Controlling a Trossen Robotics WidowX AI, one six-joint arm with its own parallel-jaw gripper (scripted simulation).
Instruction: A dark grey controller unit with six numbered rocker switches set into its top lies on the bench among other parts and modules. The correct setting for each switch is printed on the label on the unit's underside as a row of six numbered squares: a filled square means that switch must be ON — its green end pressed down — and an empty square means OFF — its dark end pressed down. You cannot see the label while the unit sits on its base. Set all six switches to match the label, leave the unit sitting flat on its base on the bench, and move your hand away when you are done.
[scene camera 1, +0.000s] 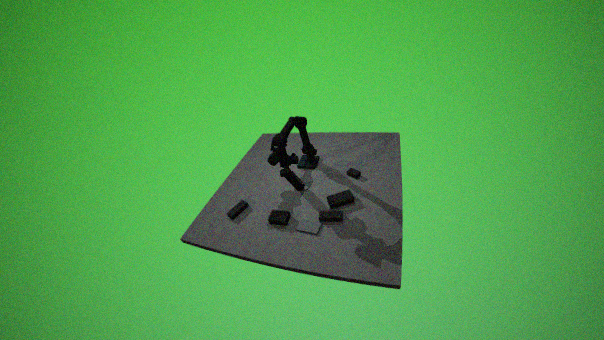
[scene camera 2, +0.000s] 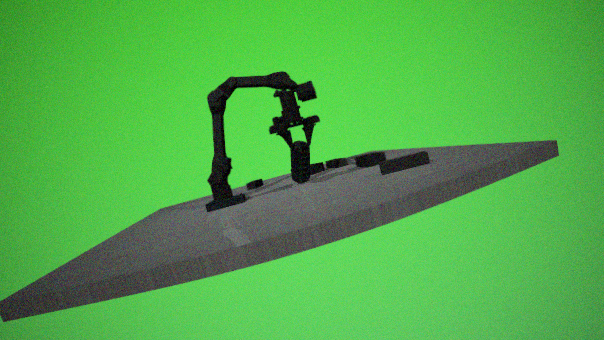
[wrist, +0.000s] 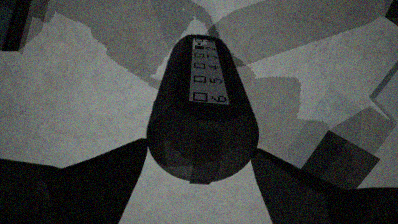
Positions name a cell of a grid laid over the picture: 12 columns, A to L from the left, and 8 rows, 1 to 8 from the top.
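Note:
What I can see here is my gripper (scene camera 2: F4), and the wrist view gives me the gripper (wrist: G6) as well.

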